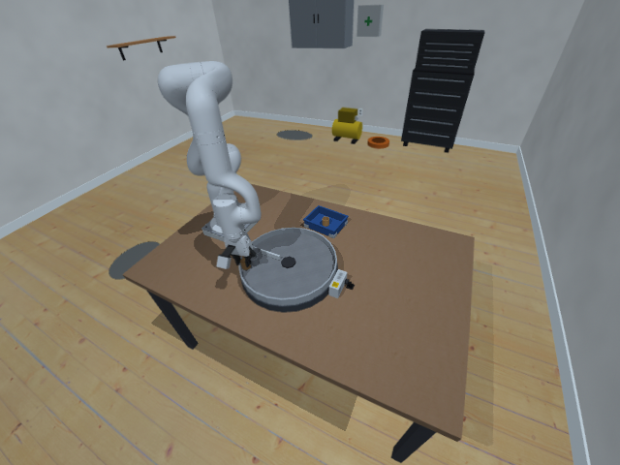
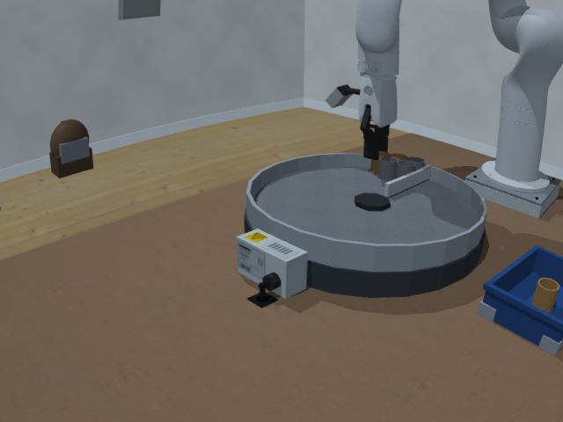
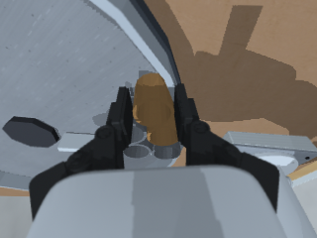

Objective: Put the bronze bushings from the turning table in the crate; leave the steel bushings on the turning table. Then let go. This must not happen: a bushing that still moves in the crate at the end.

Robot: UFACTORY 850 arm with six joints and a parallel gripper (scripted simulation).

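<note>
My gripper is now 260 mm short of the blue crate, 430 mm to the right of it and 80 mm above it. The rest, counted from my hand: grey turning table (170 mm ahead, 80 mm to the left, 50 mm below).
</note>
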